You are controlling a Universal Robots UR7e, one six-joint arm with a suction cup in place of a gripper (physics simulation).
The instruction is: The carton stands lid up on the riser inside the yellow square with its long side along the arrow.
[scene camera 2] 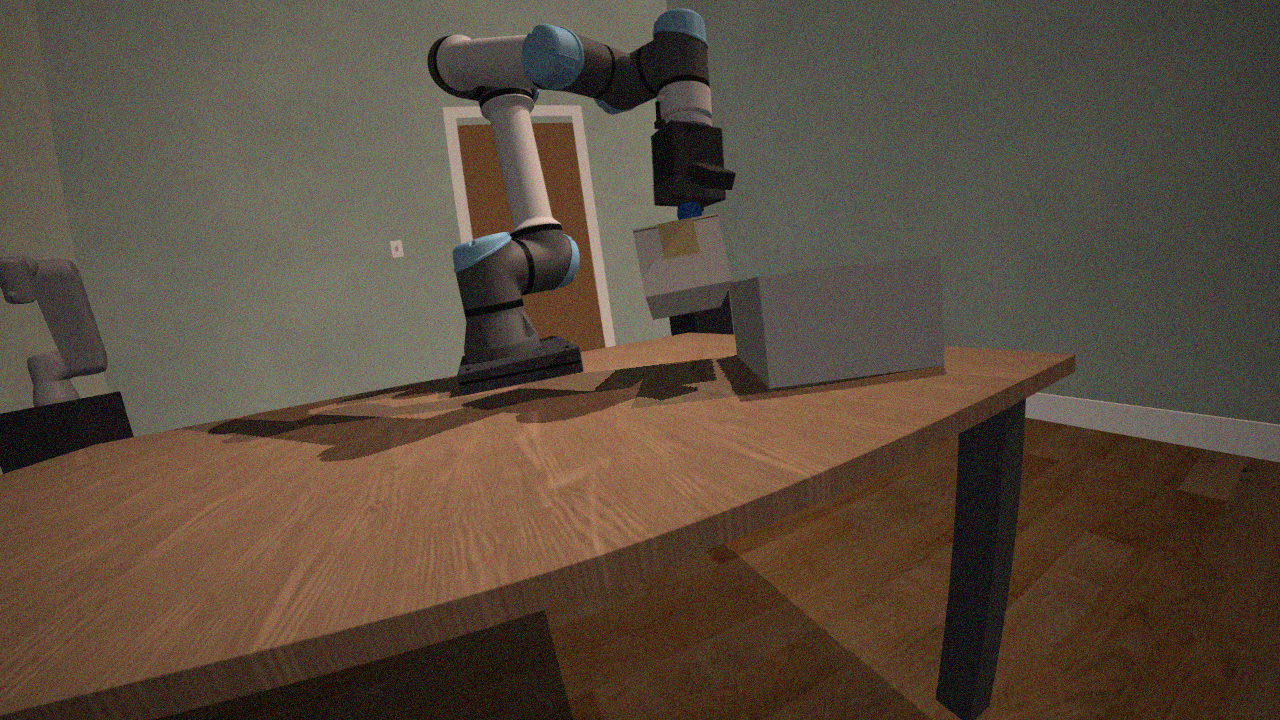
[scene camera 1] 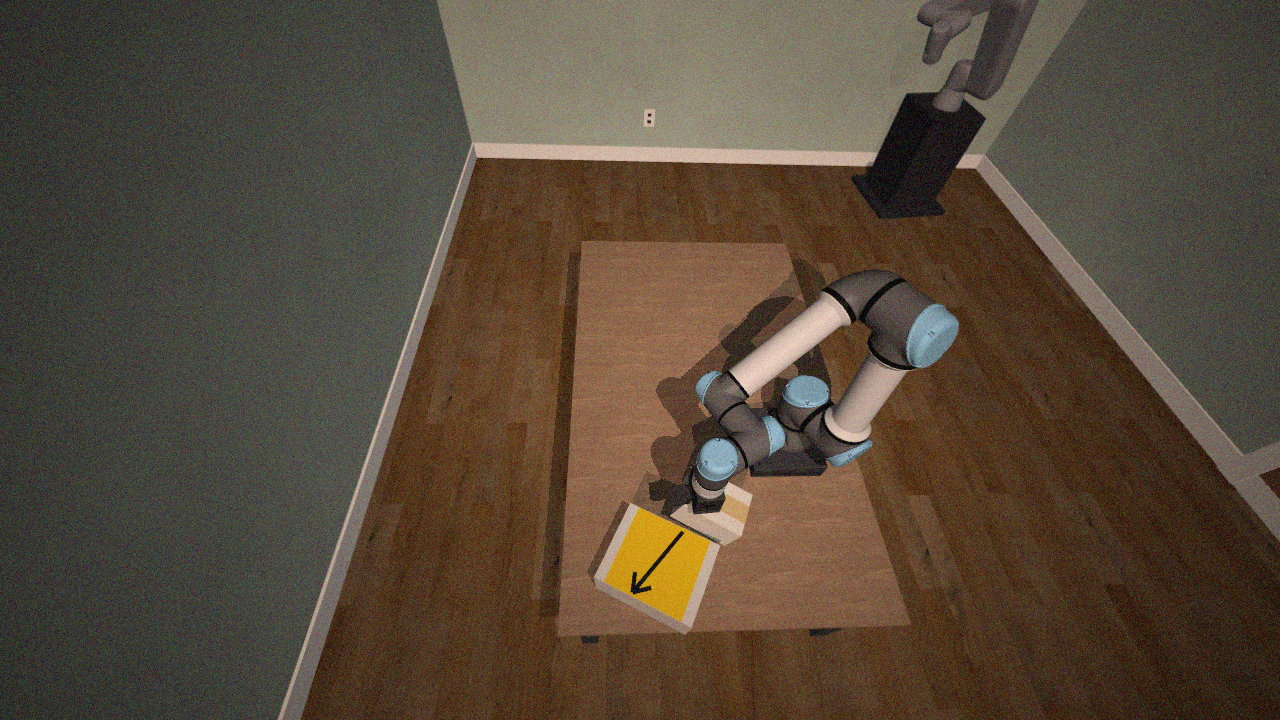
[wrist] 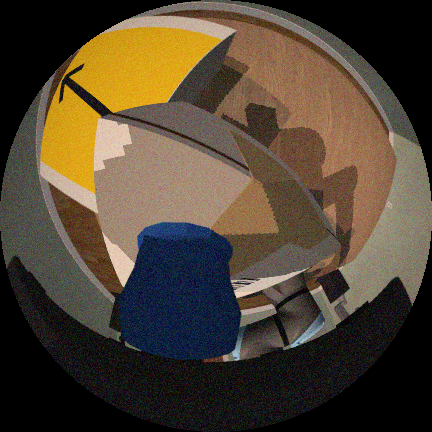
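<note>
The white carton [scene camera 1: 707,526] [scene camera 2: 693,268] [wrist: 160,170], with a tan tape strip and a barcode label, hangs from my suction gripper [scene camera 1: 707,508] [scene camera 2: 689,211] [wrist: 175,230]. The blue cup is on its taped top face. The carton is off the table and tilted in scene camera 2, at the near end of the riser [scene camera 1: 644,610] [scene camera 2: 841,322] [wrist: 205,75]. It overlaps the riser's edge in the views; contact cannot be told. The yellow square [scene camera 1: 675,582] [wrist: 150,60] carries a black arrow [scene camera 1: 657,563] [wrist: 90,97] pointing away from the carton. The carton's long side looks roughly along it.
The riser stands turned at an angle near the end of the wooden table [scene camera 1: 626,358] [scene camera 2: 402,537]. The arm's dark base [scene camera 1: 787,462] [scene camera 2: 519,365] is bolted beside the carton. Another arm on a black pedestal [scene camera 1: 921,147] stands in the far corner of the room.
</note>
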